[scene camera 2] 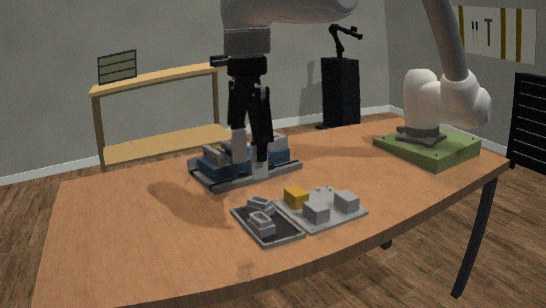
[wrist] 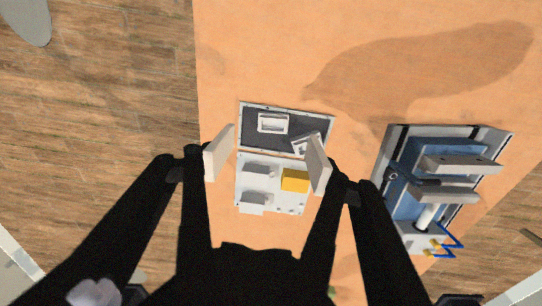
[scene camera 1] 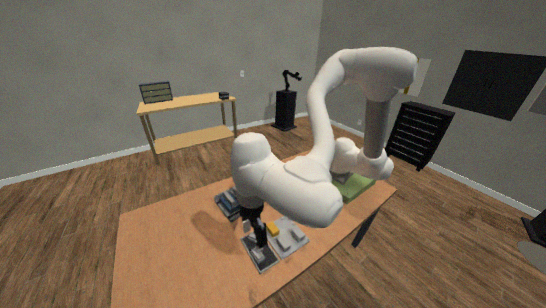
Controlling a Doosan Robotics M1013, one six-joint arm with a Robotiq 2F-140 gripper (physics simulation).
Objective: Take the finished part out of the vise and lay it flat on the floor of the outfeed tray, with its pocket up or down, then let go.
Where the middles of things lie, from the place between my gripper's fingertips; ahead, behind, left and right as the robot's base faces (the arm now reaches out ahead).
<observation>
I see my gripper 19 cm past the grey plate [scene camera 2: 338, 218], 1 cm to the right of it and 15 cm above it. The rest, counted from my hand: vise [scene camera 2: 206, 167] (18 cm behind, 32 cm to the right, 11 cm below).
</observation>
